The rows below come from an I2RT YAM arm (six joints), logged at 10 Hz.
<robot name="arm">
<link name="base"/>
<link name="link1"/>
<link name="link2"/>
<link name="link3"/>
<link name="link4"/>
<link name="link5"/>
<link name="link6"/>
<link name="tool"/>
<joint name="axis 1" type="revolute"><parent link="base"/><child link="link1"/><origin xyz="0.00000 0.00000 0.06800"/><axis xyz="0 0 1"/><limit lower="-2.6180" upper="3.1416"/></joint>
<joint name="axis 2" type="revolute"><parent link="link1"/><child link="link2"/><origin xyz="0.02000 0.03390 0.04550" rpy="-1.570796 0.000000 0.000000"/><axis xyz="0 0 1"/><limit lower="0.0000" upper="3.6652"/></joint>
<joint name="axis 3" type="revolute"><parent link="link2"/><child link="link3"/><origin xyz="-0.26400 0.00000 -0.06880" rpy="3.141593 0.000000 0.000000"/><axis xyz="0 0 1"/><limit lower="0.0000" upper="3.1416"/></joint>
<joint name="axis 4" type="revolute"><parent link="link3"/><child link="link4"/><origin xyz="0.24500 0.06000 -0.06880"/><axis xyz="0 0 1"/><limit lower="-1.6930" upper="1.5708"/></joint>
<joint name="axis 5" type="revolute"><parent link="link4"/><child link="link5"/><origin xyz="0.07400 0.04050 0.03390" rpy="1.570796 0.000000 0.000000"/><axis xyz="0 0 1"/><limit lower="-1.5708" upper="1.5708"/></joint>
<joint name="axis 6" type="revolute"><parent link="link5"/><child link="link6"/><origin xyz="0.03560 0.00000 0.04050" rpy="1.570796 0.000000 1.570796"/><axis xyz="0 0 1"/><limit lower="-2.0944" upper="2.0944"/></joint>
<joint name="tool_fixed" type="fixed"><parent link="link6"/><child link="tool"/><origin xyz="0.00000 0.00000 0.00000" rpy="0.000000 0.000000 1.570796"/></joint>
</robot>
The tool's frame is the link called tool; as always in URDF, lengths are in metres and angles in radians.
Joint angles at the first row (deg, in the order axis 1, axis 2, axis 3, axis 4, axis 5, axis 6):
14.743 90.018 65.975 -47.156 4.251 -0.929
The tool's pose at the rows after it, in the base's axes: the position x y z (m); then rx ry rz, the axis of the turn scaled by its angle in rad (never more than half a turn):
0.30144 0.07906 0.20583 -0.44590 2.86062 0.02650
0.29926 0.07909 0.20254 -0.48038 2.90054 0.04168
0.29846 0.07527 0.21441 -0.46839 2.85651 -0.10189
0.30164 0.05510 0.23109 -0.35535 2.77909 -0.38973
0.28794 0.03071 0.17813 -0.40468 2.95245 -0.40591
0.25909 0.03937 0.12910 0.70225 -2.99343 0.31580
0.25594 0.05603 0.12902 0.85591 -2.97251 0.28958
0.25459 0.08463 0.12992 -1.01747 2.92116 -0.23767
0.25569 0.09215 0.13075 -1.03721 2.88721 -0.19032
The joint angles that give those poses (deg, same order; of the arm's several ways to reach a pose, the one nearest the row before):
14.742 94.565 65.975 -47.265 0.404 -3.027
14.742 95.243 66.194 -49.319 -0.535 -4.011
14.764 93.492 66.849 -49.714 5.278 -4.492
12.294 91.352 67.767 -49.363 16.972 -4.842
7.966 94.237 59.243 -47.155 15.464 -8.711
10.240 97.580 50.829 -45.584 11.858 -15.923
13.803 97.274 50.501 -44.818 10.764 -18.174
19.551 96.947 50.413 -41.254 8.797 -19.027
20.754 96.946 50.631 -39.900 7.158 -19.003

